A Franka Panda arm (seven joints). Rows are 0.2 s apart.
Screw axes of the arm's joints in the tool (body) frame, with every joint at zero. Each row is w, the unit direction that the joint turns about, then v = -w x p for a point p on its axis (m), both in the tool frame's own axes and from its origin. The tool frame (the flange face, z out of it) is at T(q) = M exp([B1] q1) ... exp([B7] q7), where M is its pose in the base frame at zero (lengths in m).
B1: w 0 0 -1 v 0.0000 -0.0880 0.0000
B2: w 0 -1 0 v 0.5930 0.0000 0.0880
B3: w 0 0 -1 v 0.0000 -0.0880 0.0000
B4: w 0 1 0 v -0.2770 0.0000 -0.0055
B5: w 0 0 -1 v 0.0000 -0.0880 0.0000
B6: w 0 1 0 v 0.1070 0.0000 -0.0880
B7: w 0 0 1 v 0.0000 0.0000 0.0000
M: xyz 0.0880 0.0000 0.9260 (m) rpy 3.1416 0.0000 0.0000 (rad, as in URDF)
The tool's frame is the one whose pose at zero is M.
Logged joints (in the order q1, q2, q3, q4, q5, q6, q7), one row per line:
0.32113 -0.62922 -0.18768 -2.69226 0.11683 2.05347 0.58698
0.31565 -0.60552 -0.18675 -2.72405 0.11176 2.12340 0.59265
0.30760 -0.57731 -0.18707 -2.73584 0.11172 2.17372 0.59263
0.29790 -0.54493 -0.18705 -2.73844 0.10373 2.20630 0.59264
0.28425 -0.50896 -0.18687 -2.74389 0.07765 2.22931 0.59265
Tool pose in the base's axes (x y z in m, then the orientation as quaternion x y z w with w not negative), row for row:
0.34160 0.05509 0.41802 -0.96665 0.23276 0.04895 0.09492
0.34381 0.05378 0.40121 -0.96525 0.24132 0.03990 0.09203
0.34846 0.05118 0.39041 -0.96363 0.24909 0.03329 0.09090
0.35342 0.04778 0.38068 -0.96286 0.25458 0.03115 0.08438
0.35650 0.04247 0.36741 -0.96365 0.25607 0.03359 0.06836
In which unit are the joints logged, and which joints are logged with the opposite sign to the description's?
The joints are logged in radians. Opposite sign: none.
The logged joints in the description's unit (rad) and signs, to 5 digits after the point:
0.32113 -0.62922 -0.18768 -2.69226 0.11683 2.05347 0.58698
0.31565 -0.60552 -0.18675 -2.72405 0.11176 2.12340 0.59265
0.30760 -0.57731 -0.18707 -2.73584 0.11172 2.17372 0.59263
0.29790 -0.54493 -0.18705 -2.73844 0.10373 2.20630 0.59264
0.28425 -0.50896 -0.18687 -2.74389 0.07765 2.22931 0.59265

